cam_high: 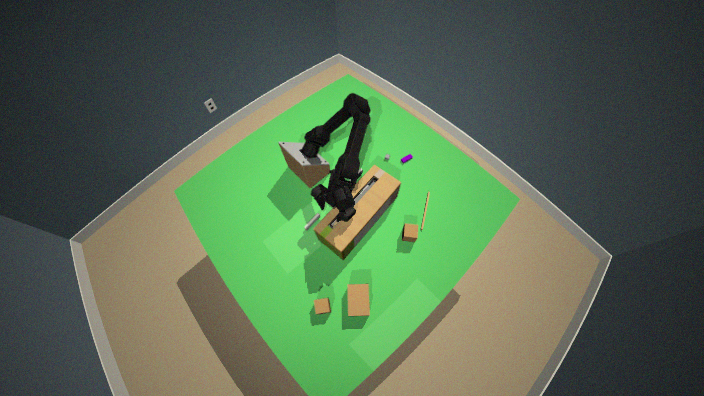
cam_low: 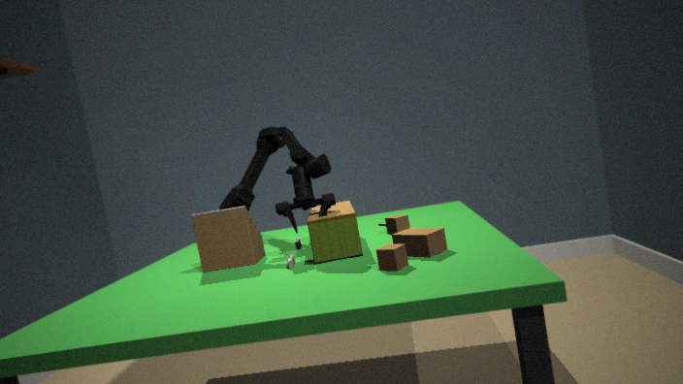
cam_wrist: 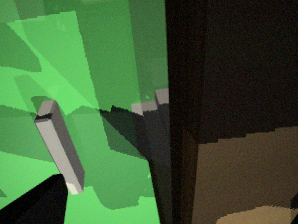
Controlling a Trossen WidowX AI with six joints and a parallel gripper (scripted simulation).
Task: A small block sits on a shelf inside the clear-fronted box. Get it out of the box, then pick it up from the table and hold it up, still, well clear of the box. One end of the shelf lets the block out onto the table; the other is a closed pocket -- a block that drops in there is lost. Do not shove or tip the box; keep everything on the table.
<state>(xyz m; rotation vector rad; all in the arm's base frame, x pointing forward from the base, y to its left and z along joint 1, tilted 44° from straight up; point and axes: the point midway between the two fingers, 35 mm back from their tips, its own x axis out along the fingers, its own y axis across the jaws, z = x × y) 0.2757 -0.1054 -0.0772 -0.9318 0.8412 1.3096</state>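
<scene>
Now: gripper tip 6 cm short of the block and 2 cm to the left of it. From my gripper tip the other things lie so: box: 3 cm ahead, 10 cm to the left, 2 cm below; grey piece: 4 cm behind, 44 cm to the left, 8 cm below; thin wooden rod: 28 cm ahead, 32 cm to the left, 8 cm below.
</scene>
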